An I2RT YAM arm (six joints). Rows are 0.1 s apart.
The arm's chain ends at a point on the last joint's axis. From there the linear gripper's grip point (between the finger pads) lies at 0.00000 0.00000 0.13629 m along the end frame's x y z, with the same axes.
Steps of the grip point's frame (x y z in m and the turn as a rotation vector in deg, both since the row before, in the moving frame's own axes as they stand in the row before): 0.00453 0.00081 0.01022 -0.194 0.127 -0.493; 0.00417 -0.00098 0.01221 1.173 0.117 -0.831; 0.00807 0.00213 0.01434 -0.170 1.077 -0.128; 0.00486 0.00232 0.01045 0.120 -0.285 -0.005; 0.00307 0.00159 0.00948 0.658 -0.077 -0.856
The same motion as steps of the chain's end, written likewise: 0.00423 0.00035 0.01022 -0.194 0.127 -0.493; 0.00391 0.00181 0.01224 1.173 0.117 -0.831; 0.00551 0.00173 0.01436 -0.170 1.077 -0.128; 0.00554 0.00261 0.01045 0.120 -0.285 -0.005; 0.00326 0.00315 0.00949 0.658 -0.077 -0.856
